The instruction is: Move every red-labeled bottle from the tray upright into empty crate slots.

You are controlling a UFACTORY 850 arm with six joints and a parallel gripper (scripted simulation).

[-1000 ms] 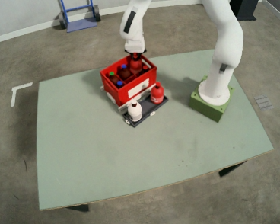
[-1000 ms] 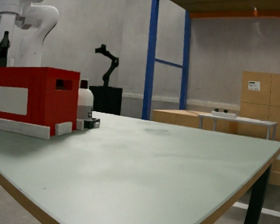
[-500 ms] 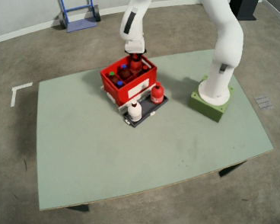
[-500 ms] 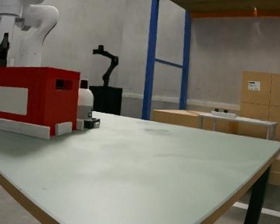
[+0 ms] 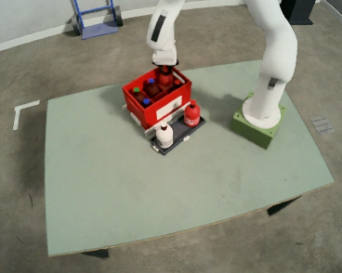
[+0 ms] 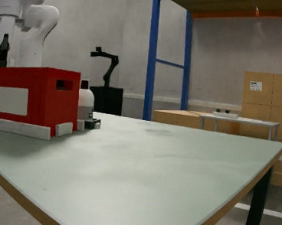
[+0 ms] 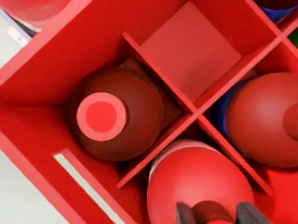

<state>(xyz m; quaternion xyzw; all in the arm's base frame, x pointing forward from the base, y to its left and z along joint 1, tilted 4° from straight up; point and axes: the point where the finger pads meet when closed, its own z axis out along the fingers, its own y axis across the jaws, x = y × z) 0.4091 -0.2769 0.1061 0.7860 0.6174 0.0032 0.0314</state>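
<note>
My gripper is now 10 cm above the red crate, 8 cm to the right of it and 6 cm short of it. Round my hand: white bottle 30 cm to the left, 9 cm below, 6 cm ahead; then dark grey tray 25 cm to the left, 17 cm below, 1 cm behind; then red-capped bottle 21 cm to the left, 9 cm below, 9 cm behind.
</note>
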